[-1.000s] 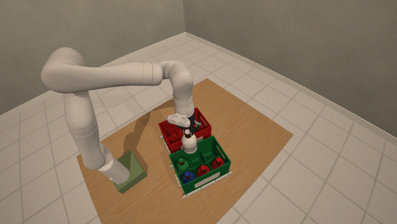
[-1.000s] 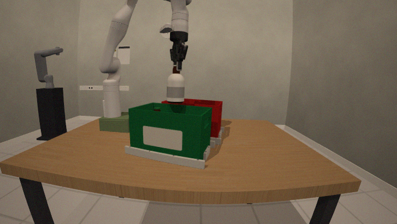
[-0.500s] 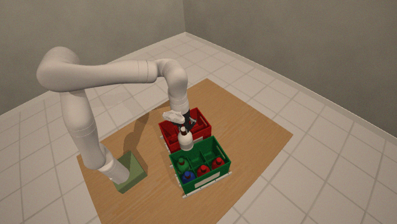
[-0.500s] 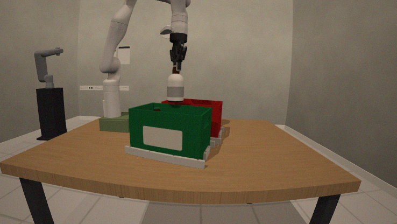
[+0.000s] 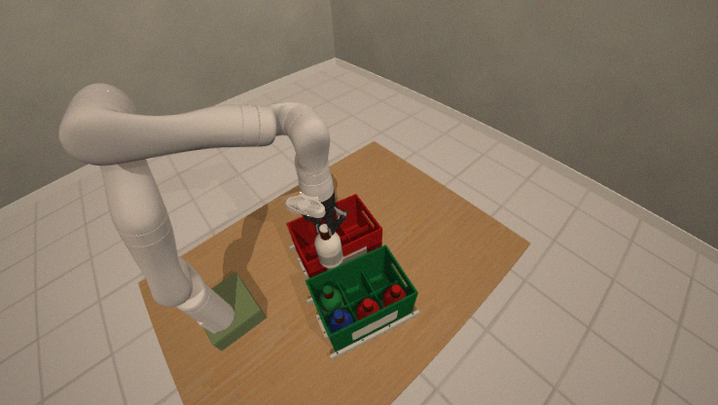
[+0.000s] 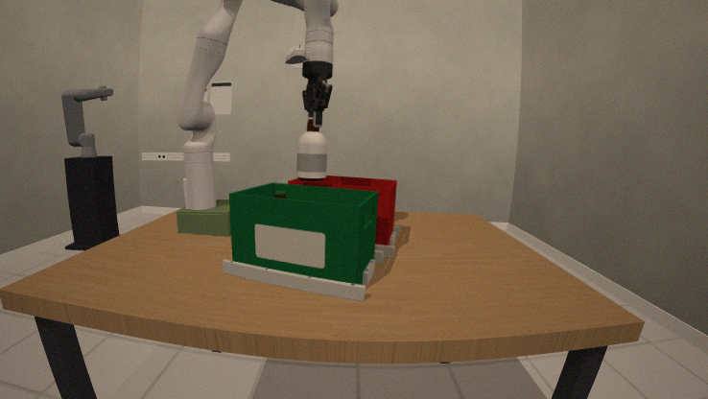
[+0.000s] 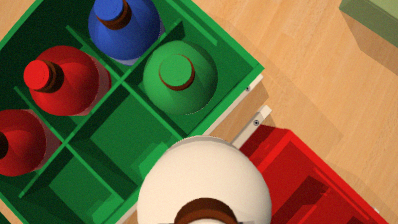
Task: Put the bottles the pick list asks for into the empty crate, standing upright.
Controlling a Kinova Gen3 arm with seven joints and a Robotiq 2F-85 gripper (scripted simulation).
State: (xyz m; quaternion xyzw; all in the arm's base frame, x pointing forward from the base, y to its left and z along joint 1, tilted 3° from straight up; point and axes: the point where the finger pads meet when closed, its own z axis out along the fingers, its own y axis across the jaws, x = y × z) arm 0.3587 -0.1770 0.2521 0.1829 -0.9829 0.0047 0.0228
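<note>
Now: hand 7 cm above the white-labelled bottle. The rest, counted from my hand: green crate (25 cm below, 13 cm to the right, 2 cm behind); red crate (25 cm below, 10 cm ahead, 8 cm to the left); green-label bottle (25 cm below, 8 cm behind, 5 cm to the right).
</note>
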